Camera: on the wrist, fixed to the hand. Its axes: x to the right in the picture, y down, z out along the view.
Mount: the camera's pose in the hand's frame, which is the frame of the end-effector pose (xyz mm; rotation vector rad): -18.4 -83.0 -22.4 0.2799 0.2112 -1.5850
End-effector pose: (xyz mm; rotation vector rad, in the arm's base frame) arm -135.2 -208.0 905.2 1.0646 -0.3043 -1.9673
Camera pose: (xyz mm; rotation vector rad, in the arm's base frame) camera -160.2 -139.7 855.8 -1.3437 -0.4234 2.0907
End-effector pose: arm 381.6 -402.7 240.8 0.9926 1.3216 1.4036
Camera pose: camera 372.5 -427.4 156.9 -0.2262 1.7736 0.0766
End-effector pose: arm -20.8 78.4 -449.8 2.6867 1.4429 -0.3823
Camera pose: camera -95.1 113.7 -418.8 -0.7889 -2.5730 0.2378
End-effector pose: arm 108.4 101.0 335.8 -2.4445 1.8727 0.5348
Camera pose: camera 188.1 136.7 346.0 -2.7814 -0.3396 -0.1044
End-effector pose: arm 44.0 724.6 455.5 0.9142 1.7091 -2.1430
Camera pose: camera 19.3 765.6 529.3 0.2732 -1.3040 1.5265
